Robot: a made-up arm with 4 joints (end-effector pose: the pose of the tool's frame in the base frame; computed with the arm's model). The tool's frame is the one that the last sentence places. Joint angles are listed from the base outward.
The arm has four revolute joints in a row. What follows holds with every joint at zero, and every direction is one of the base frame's. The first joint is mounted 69 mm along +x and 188 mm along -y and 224 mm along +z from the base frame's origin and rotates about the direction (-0.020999, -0.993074, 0.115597), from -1.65 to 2.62 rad. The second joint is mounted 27 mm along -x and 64 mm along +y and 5 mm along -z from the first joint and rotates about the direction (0.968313, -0.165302, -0.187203), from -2.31 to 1.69 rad. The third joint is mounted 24 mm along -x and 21 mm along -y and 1 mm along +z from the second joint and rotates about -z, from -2.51 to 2.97 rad. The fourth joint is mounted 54 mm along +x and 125 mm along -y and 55 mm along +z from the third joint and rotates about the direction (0.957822, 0.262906, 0.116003), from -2.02 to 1.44 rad. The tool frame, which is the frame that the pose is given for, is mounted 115 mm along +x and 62 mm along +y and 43 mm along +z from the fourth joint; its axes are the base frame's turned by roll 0.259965, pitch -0.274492 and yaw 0.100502 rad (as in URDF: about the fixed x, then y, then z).
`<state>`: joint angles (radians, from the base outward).
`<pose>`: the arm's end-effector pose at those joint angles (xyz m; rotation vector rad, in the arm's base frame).
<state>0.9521 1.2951 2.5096 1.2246</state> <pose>-0.0826 -0.1939 -0.0169 -2.1693 0.2785 2.0485</pose>
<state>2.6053 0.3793 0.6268 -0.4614</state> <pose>0.0299 -0.3086 0.2563 0.7958 -2.6730 0.1967</pose>
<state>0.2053 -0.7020 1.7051 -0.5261</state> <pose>-0.0561 -0.2223 0.3858 -0.9454 -0.6820 -1.4139</pose>
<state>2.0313 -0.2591 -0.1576 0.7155</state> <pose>-0.0985 -0.1655 0.2981 0.1474 -1.7452 1.1074</pose>
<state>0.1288 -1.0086 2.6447 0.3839</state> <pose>-0.1646 -0.0746 0.3257 -0.3629 -1.8709 -1.6161</pose>
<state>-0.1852 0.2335 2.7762 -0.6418</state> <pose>-0.1478 -0.1590 0.3204 -0.6830 0.7488 -2.4923</pose>
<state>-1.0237 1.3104 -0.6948 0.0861</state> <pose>0.1607 -0.2625 0.1859 1.4152 -0.1569 -0.3948</pose>
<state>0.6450 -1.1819 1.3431 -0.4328</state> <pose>-0.0670 -0.1307 0.3876 -1.1524 -1.2539 -1.1075</pose>
